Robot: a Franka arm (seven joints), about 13 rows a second.
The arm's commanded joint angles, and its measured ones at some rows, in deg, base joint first. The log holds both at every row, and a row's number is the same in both.
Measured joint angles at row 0:
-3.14 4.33 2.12 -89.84 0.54 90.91 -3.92
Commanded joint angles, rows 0 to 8:
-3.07 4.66 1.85 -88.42 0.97 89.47 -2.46
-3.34 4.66 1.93 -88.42 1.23 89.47 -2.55
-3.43 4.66 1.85 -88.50 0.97 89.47 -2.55
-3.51 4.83 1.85 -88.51 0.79 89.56 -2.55
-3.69 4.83 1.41 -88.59 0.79 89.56 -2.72
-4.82 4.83 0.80 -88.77 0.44 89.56 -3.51
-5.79 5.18 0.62 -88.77 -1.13 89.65 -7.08
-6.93 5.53 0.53 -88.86 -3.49 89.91 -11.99
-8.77 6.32 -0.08 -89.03 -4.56 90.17 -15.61
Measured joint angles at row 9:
-5.98 4.77 0.29 -89.88 -2.53 90.76 -9.69
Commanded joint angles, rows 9 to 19:
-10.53 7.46 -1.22 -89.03 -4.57 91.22 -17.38
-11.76 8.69 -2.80 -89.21 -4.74 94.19 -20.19
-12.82 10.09 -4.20 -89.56 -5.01 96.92 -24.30
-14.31 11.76 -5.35 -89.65 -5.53 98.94 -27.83
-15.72 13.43 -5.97 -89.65 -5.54 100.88 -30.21
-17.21 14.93 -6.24 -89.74 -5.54 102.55 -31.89
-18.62 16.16 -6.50 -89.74 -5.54 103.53 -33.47
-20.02 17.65 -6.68 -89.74 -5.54 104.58 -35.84
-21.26 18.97 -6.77 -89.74 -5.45 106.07 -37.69
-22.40 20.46 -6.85 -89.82 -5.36 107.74 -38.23
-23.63 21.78 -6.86 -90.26 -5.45 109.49 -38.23
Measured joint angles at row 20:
-21.65 19.67 -7.28 -90.49 -4.58 107.18 -37.03
